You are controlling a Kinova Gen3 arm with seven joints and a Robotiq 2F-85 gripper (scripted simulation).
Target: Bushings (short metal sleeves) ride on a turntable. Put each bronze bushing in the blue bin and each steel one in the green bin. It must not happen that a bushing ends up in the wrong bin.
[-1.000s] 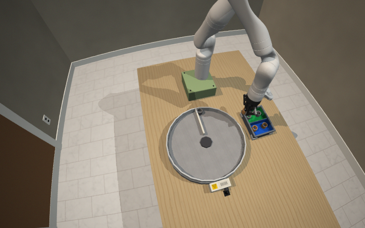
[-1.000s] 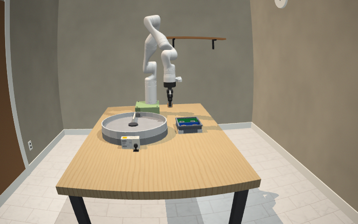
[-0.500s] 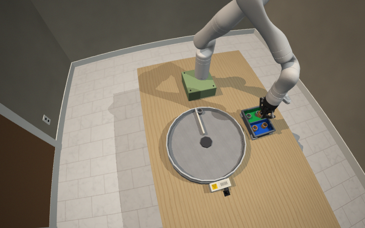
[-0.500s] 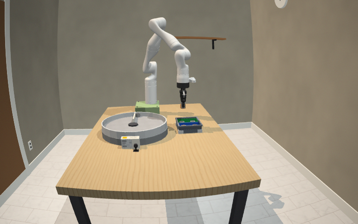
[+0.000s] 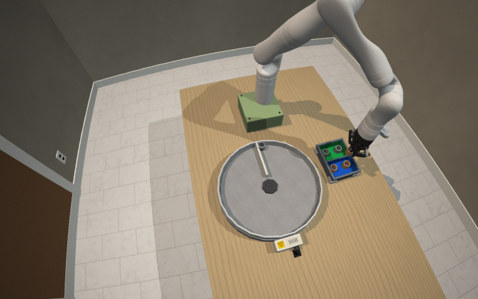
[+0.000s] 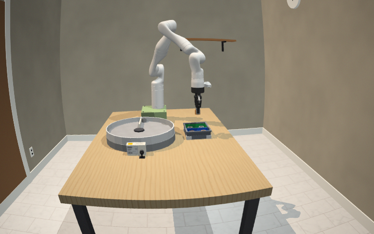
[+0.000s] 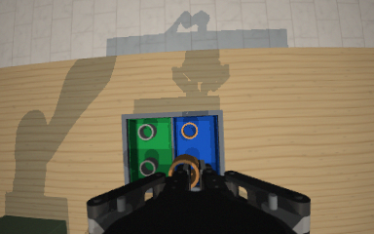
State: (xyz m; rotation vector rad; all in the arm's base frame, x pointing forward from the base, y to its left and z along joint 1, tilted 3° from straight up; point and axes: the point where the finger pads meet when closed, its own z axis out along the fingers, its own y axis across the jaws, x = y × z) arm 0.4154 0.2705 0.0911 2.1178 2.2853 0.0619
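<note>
Right now my hand is 4 cm past the blue bin and 13 cm above it. The rest, counted from my hand: turntable: 4 cm ahead, 35 cm to the right, 11 cm below.
</note>
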